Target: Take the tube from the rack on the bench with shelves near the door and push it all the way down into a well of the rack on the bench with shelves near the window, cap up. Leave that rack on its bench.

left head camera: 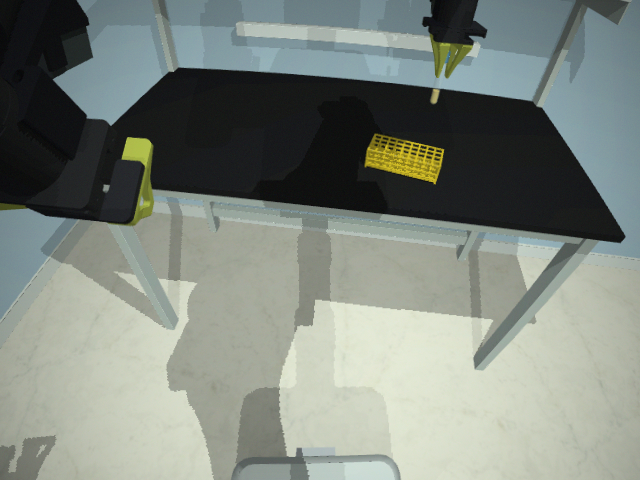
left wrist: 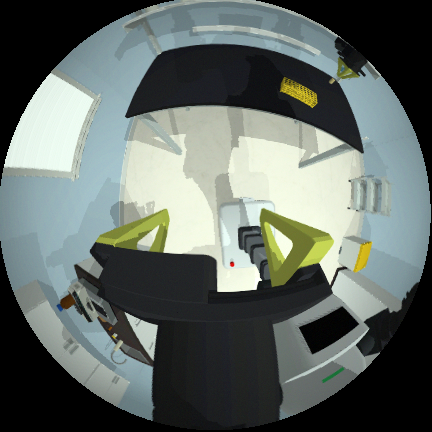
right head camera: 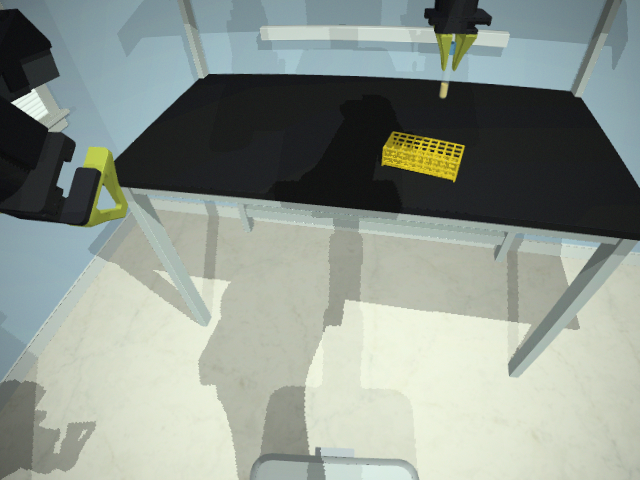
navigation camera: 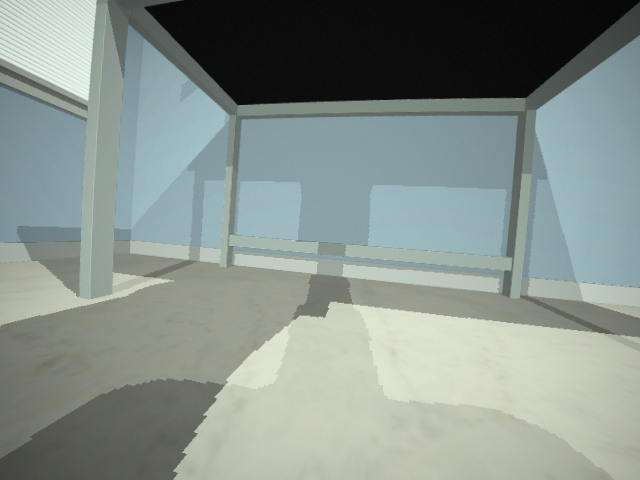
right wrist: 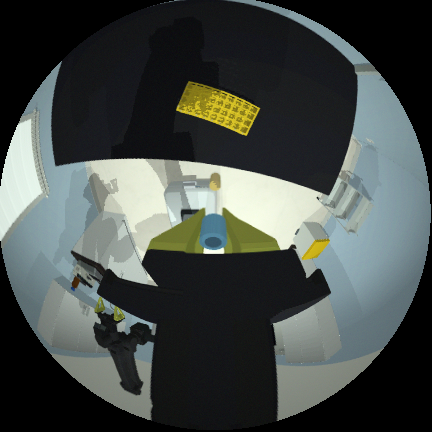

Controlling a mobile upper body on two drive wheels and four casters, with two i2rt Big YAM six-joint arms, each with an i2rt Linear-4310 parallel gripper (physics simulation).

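Where they show: left gripper, between the fingertips: (left head camera: 102,203) (left wrist: 213,213) (right head camera: 84,207); right gripper, between the fingertips: (left head camera: 441,77) (right head camera: 448,70) (right wrist: 213,212); left arm's base, origin of its link: (right wrist: 137,335).
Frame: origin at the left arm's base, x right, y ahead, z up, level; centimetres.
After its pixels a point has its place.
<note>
My right gripper (left head camera: 443,76) @[x 45.2, y 77.3, z -18.0 cm] (right head camera: 449,69) @[x 45.2, y 77.3, z -18.0 cm] (left wrist: 338,76) (right wrist: 213,212) @[x 45.2, y 77.3, z -18.0 cm] is shut on the tube (left head camera: 434,96) @[x 45.1, y 78.1, z -22.4 cm] (right head camera: 443,89) @[x 45.1, y 78.0, z -22.2 cm] (left wrist: 332,80) @[x 45.1, y 78.1, z -22.0 cm] (right wrist: 215,181) @[x 45.5, y 79.5, z -20.7 cm]. The blue cap (right wrist: 213,225) @[x 45.2, y 79.3, z -13.9 cm] is up between the fingers, and the clear body with its tan lower end points down. It hangs in the air, beyond the yellow rack in the head views, apart from it. The yellow rack (left head camera: 404,158) @[x 44.9, y 87.2, z -44.0 cm] (right head camera: 422,156) @[x 45.3, y 87.1, z -44.1 cm] (left wrist: 299,92) @[x 44.0, y 87.6, z -44.0 cm] (right wrist: 220,107) @[x 47.0, y 91.0, z -43.9 cm] stands on the black bench (left head camera: 232,129) @[x -3.9, y 110.5, z -49.6 cm] (right head camera: 258,118) @[x -4.2, y 119.5, z -49.6 cm] (left wrist: 200,75) @[x -4.7, y 104.2, z -49.6 cm]; no tube shows in its wells. My left gripper (left wrist: 213,213) @[x -0.4, y 34.3, z -13.3 cm] (right wrist: 107,299) @[x -0.4, y 34.3, z -13.3 cm] is open, away from the rack.
Shelf posts (left head camera: 165,36) @[x -35.9, y 158.1, z -35.3 cm] (right head camera: 193,38) @[x -35.7, y 158.2, z -32.8 cm] rise at the bench's back corners. Bench legs (left head camera: 532,310) @[x 96.7, y 68.3, z -90.4 cm] (navigation camera: 98,165) @[x -41.6, y 90.7, z -104.3 cm] reach the floor. A bright window (left wrist: 47,125) is at the left. A step stool (left wrist: 370,195) @[x 214.4, y 34.8, z -102.1 cm] and a white box with a yellow side (left wrist: 363,256) @[x 200.8, y -50.2, z -96.0 cm] are at the right.
</note>
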